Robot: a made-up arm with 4 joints. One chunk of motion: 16 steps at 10 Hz.
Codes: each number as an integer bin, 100 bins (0 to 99) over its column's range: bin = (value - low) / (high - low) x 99, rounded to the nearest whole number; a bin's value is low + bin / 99 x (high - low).
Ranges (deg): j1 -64..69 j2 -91..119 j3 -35..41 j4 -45..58
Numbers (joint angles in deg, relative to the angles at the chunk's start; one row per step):
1: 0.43 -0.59 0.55 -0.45
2: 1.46 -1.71 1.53 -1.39
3: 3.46 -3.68 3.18 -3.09
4: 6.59 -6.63 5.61 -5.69
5: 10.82 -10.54 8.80 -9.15
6: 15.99 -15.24 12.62 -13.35
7: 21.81 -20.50 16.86 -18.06
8: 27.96 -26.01 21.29 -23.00
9: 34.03 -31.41 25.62 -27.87
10: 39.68 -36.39 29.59 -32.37
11: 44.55 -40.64 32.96 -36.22
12: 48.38 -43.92 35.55 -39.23
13: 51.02 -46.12 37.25 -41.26
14: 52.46 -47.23 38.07 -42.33
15: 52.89 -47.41 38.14 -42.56
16: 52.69 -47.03 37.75 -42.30
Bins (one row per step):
1: 48 43 46 43
2: 49 42 48 42
3: 50 41 50 40
4: 53 40 53 38
5: 56 38 57 34
6: 60 36 62 30
7: 64 33 68 26
8: 68 31 73 21
9: 73 28 79 16
10: 77 26 84 12
11: 81 24 89 8
12: 84 22 92 6
13: 86 21 94 4
14: 87 21 95 3
15: 87 21 95 2
16: 87 21 95 3

